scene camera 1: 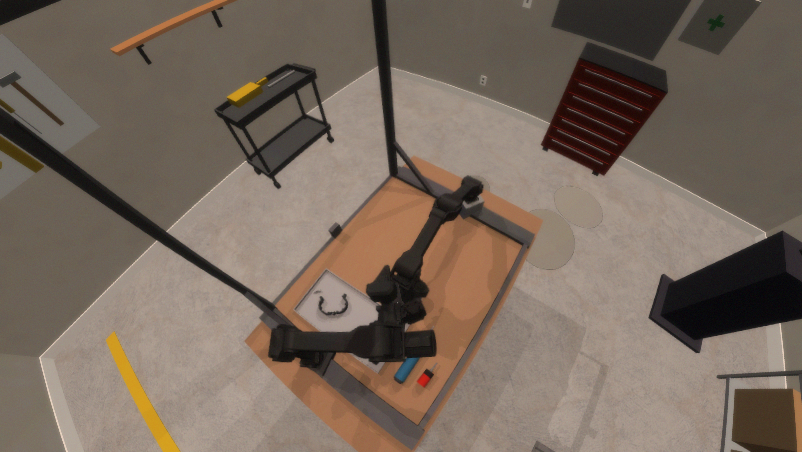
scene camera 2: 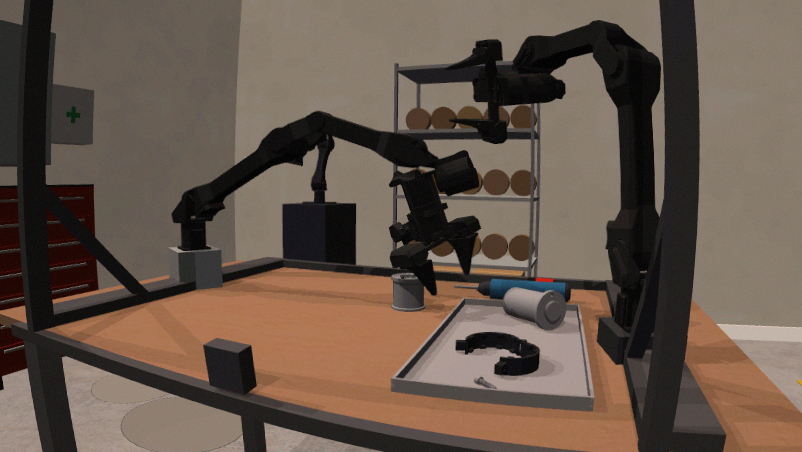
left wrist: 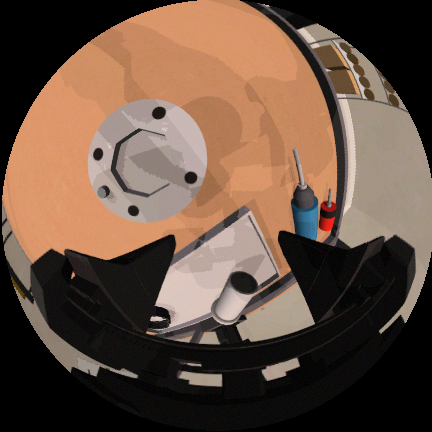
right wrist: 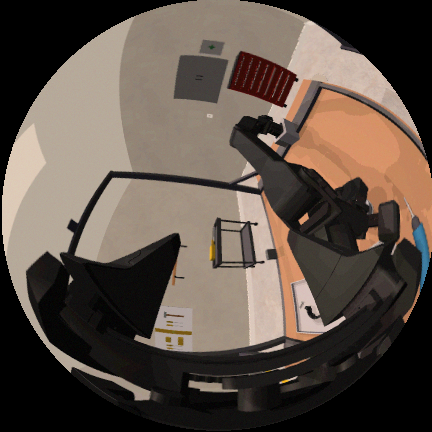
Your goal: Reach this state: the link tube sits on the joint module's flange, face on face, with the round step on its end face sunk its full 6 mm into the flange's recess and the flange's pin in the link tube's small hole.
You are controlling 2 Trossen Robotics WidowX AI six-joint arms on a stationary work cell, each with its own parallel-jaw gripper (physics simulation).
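Frame: origin at the left arm's base, x ahead, y left, z up, level; millimetres.
Where they show: left gripper, fingertip midpoint: (scene camera 2: 451, 284) (left wrist: 227, 238) (right wrist: 376, 233); right gripper, fingertip midpoint: (scene camera 1: 392, 274) (scene camera 2: 447, 94) (right wrist: 235, 237); left arm's base at its link origin: (scene camera 1: 469, 196) (scene camera 2: 193, 248) (right wrist: 278, 130); right arm's base at its link origin: (scene camera 1: 316, 356) (left wrist: 225, 326).
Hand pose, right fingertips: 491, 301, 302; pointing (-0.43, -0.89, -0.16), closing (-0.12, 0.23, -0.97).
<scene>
Each offset is from my right fingertips to the top centre of the thing, as dx, dy, dz. "pt": to the spot under its first point.
The joint module @(-75, -21, -323) (scene camera 2: 408, 295) stands upright on the table. Its flange (left wrist: 175, 200) faces up, with a central recess, several dark holes and a small pin @(-65, -44, -323) (left wrist: 103, 191) near the rim. The link tube @(+153, +54, -319) (scene camera 2: 525, 304) (left wrist: 234, 300) lies on its side in the tray, apart from the module. Its end face with the round step @(pt +204, +37, -348) (scene camera 2: 553, 310) faces the viewer in scene camera 2; its dark hollow end shows in the left wrist view. My left gripper (scene camera 2: 449, 282) (left wrist: 227, 238) is open and empty, tilted down beside the module's top. My right gripper (scene camera 2: 450, 94) (right wrist: 235, 237) is open and empty, high above the table.
The tray @(+187, -51, -370) (scene camera 2: 488, 394) also holds a black open ring @(+225, -129, -360) (scene camera 2: 527, 363) (scene camera 1: 333, 312) and a screw @(+274, -206, -372) (scene camera 2: 484, 382). A blue screwdriver @(+13, +178, -346) (scene camera 1: 405, 370) (left wrist: 305, 220) and a red tool @(+3, +261, -352) (scene camera 1: 425, 377) (left wrist: 327, 220) lie beside it. Dark frame posts (scene camera 2: 676, 224) rise at the table's edges.
</scene>
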